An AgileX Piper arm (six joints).
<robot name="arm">
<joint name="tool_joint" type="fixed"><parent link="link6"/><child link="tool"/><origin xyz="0 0 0"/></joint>
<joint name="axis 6" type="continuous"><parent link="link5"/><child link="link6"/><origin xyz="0 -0.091 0" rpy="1.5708 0 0"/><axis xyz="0 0 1"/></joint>
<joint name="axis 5" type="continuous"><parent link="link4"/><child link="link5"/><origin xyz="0 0 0" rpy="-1.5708 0 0"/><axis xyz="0 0 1"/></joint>
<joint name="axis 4" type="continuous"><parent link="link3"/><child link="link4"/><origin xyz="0.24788 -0.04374 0" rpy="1.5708 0 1.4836"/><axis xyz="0 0 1"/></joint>
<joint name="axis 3" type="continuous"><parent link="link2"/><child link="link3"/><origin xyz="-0.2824 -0.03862 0"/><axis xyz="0 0 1"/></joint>
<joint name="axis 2" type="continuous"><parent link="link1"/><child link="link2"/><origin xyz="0 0 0" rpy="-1.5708 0 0"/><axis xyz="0 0 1"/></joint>
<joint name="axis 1" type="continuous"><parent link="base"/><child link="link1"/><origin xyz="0 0 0.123"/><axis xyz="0 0 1"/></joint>
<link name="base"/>
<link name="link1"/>
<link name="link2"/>
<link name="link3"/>
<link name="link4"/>
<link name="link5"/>
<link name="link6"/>
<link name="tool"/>
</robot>
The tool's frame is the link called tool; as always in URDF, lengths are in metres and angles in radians. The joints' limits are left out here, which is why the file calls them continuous.
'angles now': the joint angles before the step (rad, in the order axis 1, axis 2, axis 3, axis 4, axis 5, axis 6). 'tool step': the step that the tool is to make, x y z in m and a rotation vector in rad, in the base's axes. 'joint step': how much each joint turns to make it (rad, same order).
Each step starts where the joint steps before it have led.
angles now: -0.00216, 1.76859, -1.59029, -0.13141, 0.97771, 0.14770
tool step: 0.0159, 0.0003, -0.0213, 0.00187, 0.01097, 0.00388
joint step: 0.00005, 0.06459, -0.00806, -0.00003, -0.04568, 0.00243
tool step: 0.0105, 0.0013, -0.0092, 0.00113, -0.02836, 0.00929
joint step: 0.00221, 0.03319, -0.00679, -0.00004, -0.05523, 0.00008
